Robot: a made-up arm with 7 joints. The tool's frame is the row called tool.
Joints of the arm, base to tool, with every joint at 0 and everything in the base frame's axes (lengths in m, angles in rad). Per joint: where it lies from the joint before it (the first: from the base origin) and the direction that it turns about. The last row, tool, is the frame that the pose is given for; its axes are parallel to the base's.
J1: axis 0 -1 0 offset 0 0.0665 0
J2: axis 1 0 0 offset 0 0.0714 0
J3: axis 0 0 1 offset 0 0 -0.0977
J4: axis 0 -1 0 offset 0 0 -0.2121
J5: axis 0 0 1 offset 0 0 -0.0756
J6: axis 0 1 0 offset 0 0 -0.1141
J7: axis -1 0 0 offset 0 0 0
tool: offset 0 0 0
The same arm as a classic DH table. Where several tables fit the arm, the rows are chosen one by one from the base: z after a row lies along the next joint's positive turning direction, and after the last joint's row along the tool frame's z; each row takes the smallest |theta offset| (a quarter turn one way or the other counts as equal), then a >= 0, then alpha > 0; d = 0 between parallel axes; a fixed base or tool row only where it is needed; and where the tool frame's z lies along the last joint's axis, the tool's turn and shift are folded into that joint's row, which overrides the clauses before.
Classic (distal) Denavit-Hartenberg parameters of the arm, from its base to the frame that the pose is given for. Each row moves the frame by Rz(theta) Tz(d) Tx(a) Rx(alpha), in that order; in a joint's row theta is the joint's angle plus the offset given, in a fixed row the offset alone. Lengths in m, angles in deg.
base (fixed): a 0; alpha 90; d 0; theta0 0
J1: a 0; alpha 90; d -0.1379; theta0 90
J2: a 0; alpha 90; d 0; theta0 90
J3: a 0; alpha 90; d -0.3098; theta0 90
J4: a 0; alpha -90; d 0; theta0 0
J5: a 0; alpha -90; d -0.1897; theta0 0
J6: a 0; alpha 90; d 0; theta0 -90
J7: a 0; alpha 90; d 0; theta0 90
tool (fixed): a 0; alpha 0; d 0; theta0 -90

